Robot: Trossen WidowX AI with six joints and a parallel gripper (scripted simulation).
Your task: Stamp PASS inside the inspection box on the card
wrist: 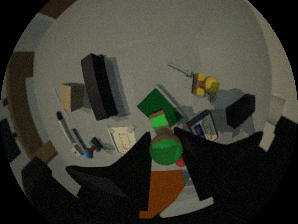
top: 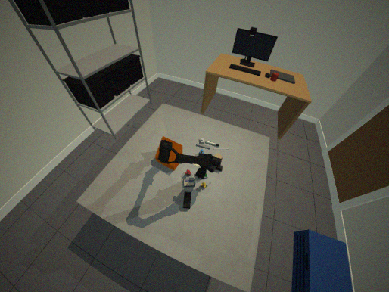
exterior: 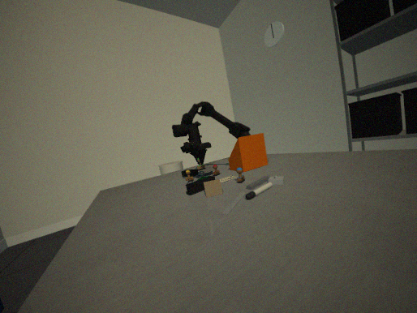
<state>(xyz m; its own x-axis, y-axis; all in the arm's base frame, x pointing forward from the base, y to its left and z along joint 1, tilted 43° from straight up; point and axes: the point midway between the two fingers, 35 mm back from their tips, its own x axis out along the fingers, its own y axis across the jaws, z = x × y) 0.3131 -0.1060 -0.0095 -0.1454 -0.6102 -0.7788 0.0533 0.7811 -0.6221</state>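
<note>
The green ink pad is 80 mm below my gripper tip. The rest, counted from my gripper tip: green-knobbed pass stamp 10 mm below; red-topped stamp 110 mm behind, 70 mm below, 30 mm to the right; yellow stamp 90 mm to the right, 70 mm below, 40 mm ahead.
</note>
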